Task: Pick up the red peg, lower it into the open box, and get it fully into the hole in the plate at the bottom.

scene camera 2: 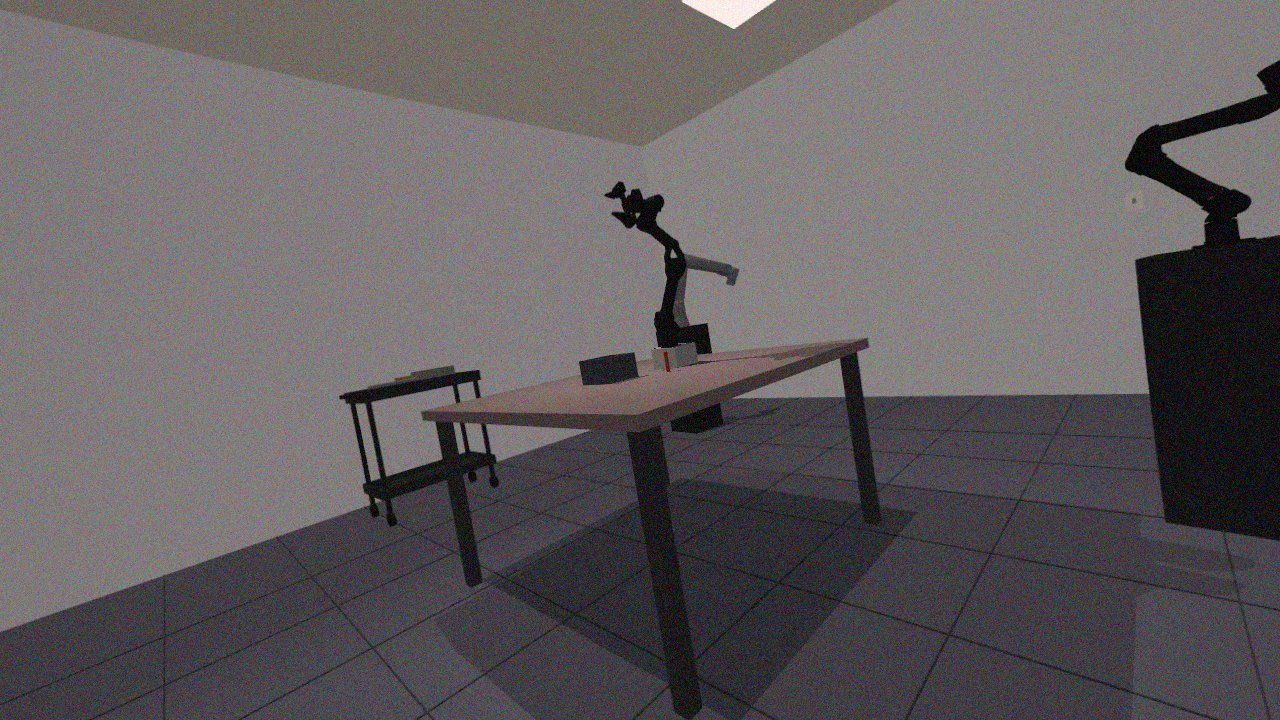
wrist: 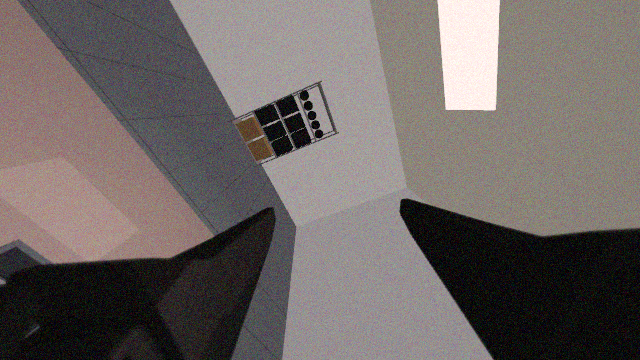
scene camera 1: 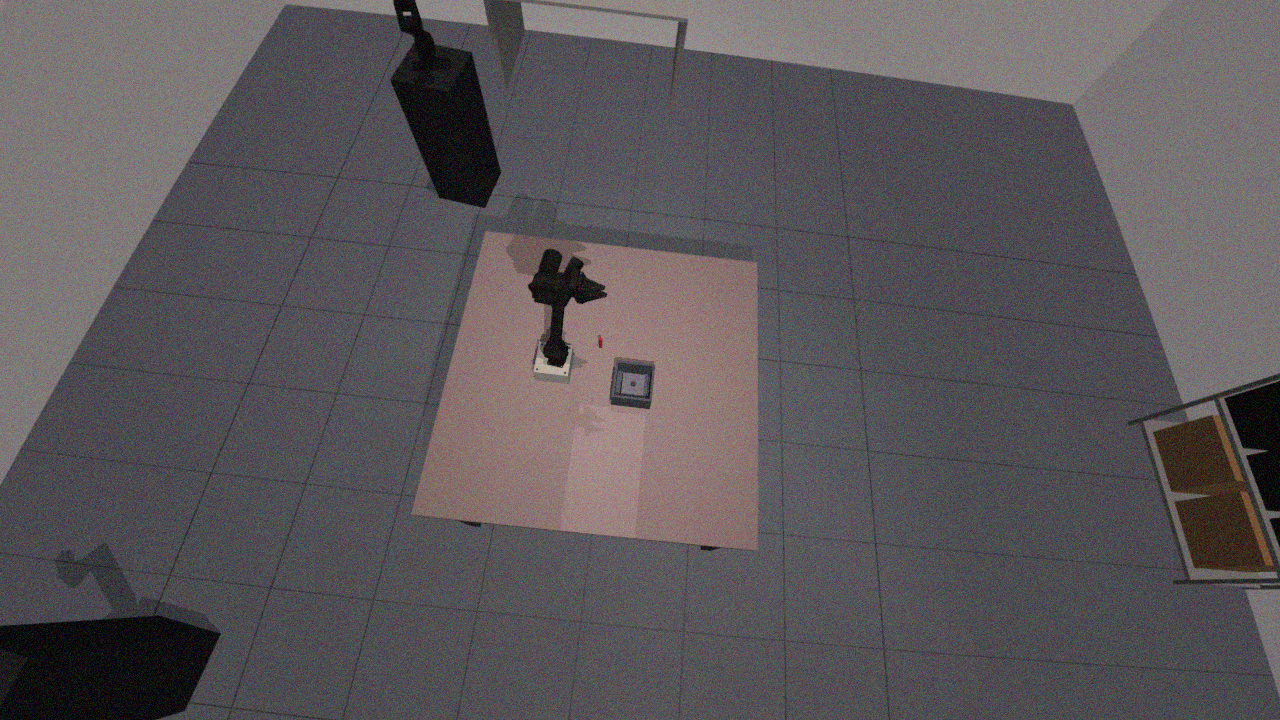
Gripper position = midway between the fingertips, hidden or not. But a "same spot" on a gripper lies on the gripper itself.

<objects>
gripper: scene camera 2; wrist; scene camera 1 606,291
same spot on gripper: (wrist: pixel 515 288) = (scene camera 2: pixel 616 194)
</objects>
